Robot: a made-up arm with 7 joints.
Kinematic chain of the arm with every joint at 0, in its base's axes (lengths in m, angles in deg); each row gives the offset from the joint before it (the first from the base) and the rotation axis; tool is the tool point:
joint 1: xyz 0 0 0 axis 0 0.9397 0.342
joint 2: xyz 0 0 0 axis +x
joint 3: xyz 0 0 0 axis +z
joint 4: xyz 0.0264 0 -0.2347 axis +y
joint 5: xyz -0.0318 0 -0.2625 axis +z
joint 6: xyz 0 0 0 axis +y
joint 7: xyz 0 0 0 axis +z
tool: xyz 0 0 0
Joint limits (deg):
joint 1: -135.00..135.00
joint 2: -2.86..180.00
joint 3: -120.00..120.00
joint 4: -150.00..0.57
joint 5: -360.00..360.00
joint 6: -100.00..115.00
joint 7: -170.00..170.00
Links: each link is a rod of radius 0.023 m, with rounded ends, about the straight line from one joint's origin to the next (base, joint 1, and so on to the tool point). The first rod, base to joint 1, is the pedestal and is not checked.
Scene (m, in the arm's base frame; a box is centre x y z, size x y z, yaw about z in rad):
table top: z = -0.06
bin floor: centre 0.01 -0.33 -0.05 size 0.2 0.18 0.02 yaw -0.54
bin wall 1: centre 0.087 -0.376 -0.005 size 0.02 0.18 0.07 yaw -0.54
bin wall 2: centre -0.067 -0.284 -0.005 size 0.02 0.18 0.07 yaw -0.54
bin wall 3: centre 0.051 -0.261 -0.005 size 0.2 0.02 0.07 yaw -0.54
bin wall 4: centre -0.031 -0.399 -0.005 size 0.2 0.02 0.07 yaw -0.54
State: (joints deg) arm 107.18 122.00 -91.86 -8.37 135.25 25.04 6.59
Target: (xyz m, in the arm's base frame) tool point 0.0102 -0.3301 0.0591
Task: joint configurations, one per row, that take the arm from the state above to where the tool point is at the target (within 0.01 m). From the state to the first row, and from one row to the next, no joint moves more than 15 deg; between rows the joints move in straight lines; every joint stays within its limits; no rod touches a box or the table.
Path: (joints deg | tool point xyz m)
1: 110.66 107.53 -94.92 -20.99 135.25 25.04 6.59 | -0.1016 0.4415 0.2103
2: 114.14 93.06 -97.98 -33.62 135.25 25.04 6.59 | -0.2425 0.3392 0.2626
3: 117.61 78.59 -101.04 -46.24 135.25 25.04 6.59 | -0.3296 0.1857 0.2957
4: 121.09 64.12 -104.10 -58.87 135.25 25.04 6.59 | -0.3506 0.0115 0.3002
5: 124.57 49.65 -107.17 -71.49 135.25 25.04 6.59 | -0.3080 -0.1502 0.2724
6: 128.04 35.17 -110.23 -84.11 135.25 25.04 6.59 | -0.2173 -0.2706 0.2153
7: 131.52 20.70 -113.29 -96.74 135.25 25.04 6.59 | -0.1025 -0.3319 0.1392
8: 135.00 6.23 -116.35 -109.36 135.25 25.04 6.59 | 0.0102 -0.3301 0.0591

